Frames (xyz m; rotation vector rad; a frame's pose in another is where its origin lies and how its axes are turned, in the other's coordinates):
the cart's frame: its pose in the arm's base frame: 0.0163 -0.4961 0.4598 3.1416 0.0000 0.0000
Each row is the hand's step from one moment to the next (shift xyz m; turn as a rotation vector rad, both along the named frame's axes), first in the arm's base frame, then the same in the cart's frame.
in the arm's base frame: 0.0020 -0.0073 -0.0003 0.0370 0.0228 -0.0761
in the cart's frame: 0.0020 0.0073 0.0003 0.0370 -0.0228 0.0761
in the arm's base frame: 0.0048 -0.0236 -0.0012 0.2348 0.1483 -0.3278
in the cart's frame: 0.0048 0.0236 0.0012 0.2348 -0.1483 0.3278
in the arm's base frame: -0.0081 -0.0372 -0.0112 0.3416 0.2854 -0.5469
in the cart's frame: -0.0081 0.0372 0.0112 0.3416 -0.2854 0.5469
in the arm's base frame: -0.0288 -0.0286 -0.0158 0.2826 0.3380 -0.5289
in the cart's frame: -0.0288 0.0286 0.0158 0.2826 -0.3380 0.5289
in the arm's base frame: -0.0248 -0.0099 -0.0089 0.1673 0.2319 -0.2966
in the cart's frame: -0.0248 0.0099 0.0089 0.1673 -0.2319 0.2966
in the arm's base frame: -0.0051 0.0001 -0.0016 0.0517 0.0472 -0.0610
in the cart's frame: -0.0051 -0.0001 0.0016 0.0517 -0.0472 0.0610
